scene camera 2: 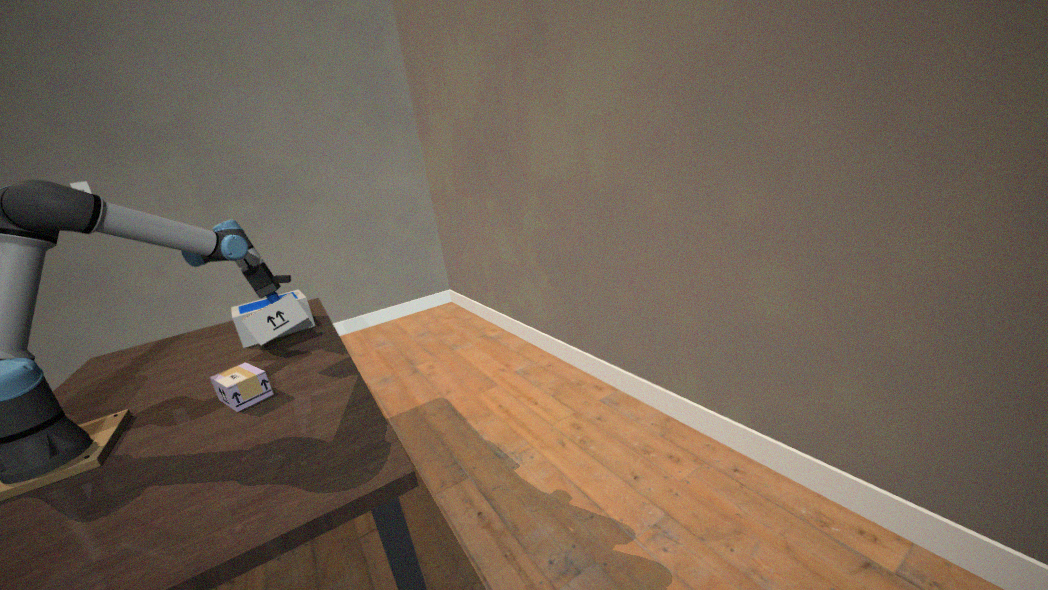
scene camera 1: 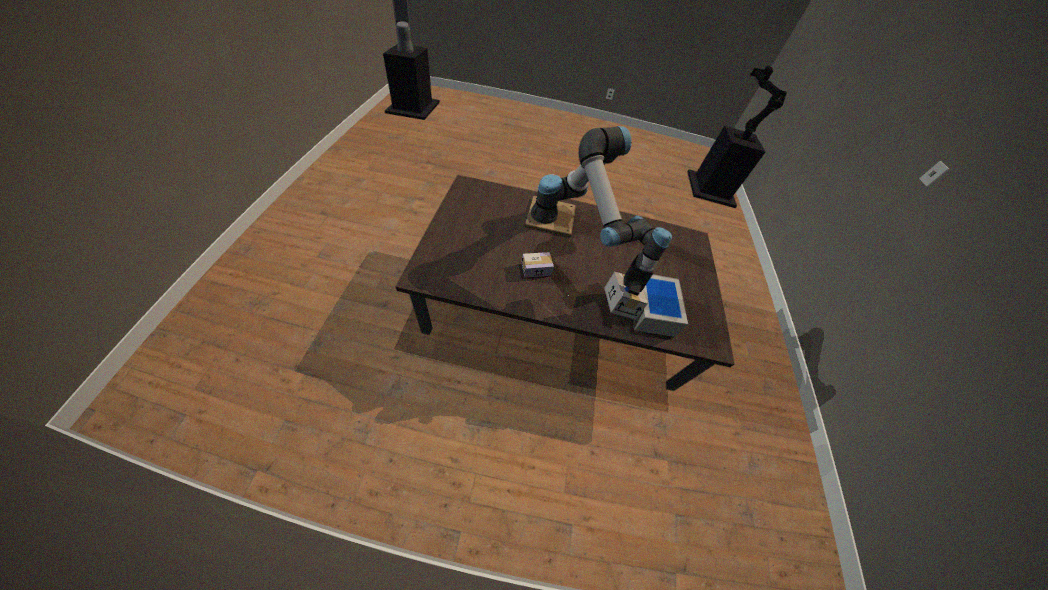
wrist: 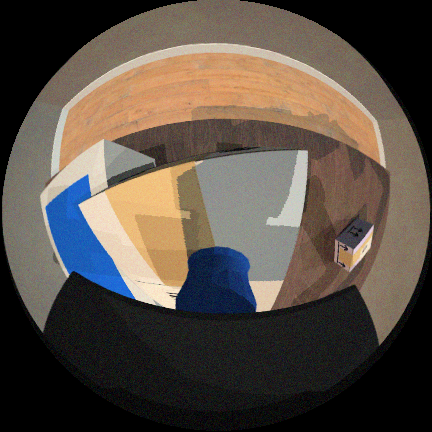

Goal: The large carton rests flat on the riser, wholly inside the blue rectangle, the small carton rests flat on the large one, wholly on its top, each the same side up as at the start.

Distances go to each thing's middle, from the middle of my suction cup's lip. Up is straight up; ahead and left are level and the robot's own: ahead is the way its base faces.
I see the large carton (scene camera 2: 265, 324) 2 cm behind my suction cup, 1 cm to the left of it and 7 cm below it. Round my suction cup: riser (scene camera 1: 665, 314) (3 cm behind, 18 cm to the left, 10 cm below); then small carton (scene camera 2: 244, 385) (12 cm behind, 41 cm to the right, 13 cm below).
